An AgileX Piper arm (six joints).
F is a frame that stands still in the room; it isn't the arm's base.
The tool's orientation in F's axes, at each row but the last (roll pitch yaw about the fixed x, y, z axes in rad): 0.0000 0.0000 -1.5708; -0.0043 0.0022 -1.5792; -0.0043 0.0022 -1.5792; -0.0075 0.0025 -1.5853; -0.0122 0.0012 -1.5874; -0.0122 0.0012 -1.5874; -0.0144 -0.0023 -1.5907
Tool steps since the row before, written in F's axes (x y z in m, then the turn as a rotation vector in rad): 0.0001 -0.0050 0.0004 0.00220 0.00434 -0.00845; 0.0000 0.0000 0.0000 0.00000 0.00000 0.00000; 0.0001 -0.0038 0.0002 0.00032 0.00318 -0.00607; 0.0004 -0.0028 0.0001 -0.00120 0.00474 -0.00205; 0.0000 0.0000 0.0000 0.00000 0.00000 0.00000; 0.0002 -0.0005 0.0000 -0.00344 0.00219 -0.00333; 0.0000 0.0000 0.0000 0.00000 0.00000 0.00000
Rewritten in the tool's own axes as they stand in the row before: 0.0050 0.0001 0.0004 -0.00434 0.00220 -0.00845; 0.0000 0.0000 0.0000 0.00000 0.00000 0.00000; 0.0038 0.0001 0.0002 -0.00317 0.00032 -0.00608; 0.0028 0.0004 0.0001 -0.00472 -0.00125 -0.00207; 0.0000 0.0000 0.0000 0.00000 0.00000 0.00000; 0.0005 0.0002 0.0000 -0.00213 -0.00343 -0.00337; 0.0000 0.0000 0.0000 0.00000 0.00000 0.00000
